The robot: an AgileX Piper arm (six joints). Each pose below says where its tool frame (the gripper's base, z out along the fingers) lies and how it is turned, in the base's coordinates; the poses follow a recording.
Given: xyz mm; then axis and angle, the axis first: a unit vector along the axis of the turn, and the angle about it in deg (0 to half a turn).
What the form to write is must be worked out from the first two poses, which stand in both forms.
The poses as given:
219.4 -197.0 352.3 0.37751 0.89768 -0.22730 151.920
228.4 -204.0 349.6 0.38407 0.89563 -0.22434 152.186
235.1 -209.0 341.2 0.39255 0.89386 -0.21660 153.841
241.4 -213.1 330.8 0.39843 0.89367 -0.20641 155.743
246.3 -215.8 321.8 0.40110 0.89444 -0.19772 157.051
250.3 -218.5 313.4 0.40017 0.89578 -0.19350 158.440
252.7 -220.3 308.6 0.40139 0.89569 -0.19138 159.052
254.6 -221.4 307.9 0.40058 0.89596 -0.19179 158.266
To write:
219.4 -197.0 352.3 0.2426 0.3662 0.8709 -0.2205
228.4 -204.0 349.6 0.2403 0.3728 0.8694 -0.2178
235.1 -209.0 341.2 0.2263 0.3824 0.8707 -0.2110
241.4 -213.1 330.8 0.2101 0.3895 0.8737 -0.2018
246.3 -215.8 321.8 0.1989 0.3931 0.8766 -0.1938
250.3 -218.5 313.4 0.1870 0.3931 0.8800 -0.1901
252.7 -220.3 308.6 0.1818 0.3947 0.8808 -0.1882
254.6 -221.4 307.9 0.1885 0.3934 0.8799 -0.1884

